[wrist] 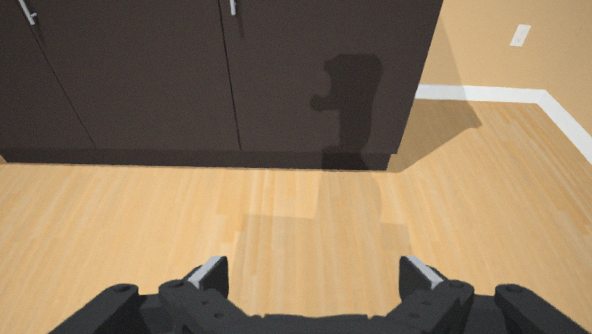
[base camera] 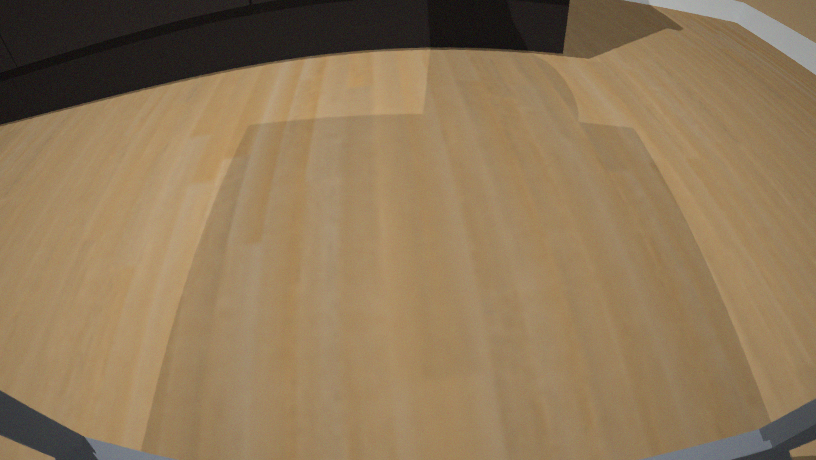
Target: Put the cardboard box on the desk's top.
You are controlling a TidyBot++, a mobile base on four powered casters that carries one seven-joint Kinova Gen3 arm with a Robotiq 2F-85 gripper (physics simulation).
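Places are measured from the arm's base along level axes (x ahead, y right, z down), in millimetres.
Where they show: gripper, fingertip midpoint: (wrist: 313, 275).
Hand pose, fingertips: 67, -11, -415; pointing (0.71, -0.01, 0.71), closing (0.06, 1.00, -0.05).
Note:
After its pixels a point has its place, as x, y, z.
My gripper (wrist: 313, 275) @[67, -11, -415] is open, its two fingers wide apart at the bottom of the wrist view, with wooden floor showing between them. It points down in front of a dark cabinet and is apart from it. The cardboard box does not show in the base camera view or the wrist view. The desk's top does not show in either view.
The dark cabinet (base camera: 320, 34) @[908, -179, 350] (wrist: 160, 85) @[829, -521, -43] spans the upper left of both views, with silver handles in the wrist view. My arm's shadow falls on its right door. A white baseboard (base camera: 782, 42) @[1336, 1366, 365] (wrist: 500, 94) @[1570, 1067, 347] and a wall outlet (wrist: 520, 35) @[1577, 1023, -5] are at the right.

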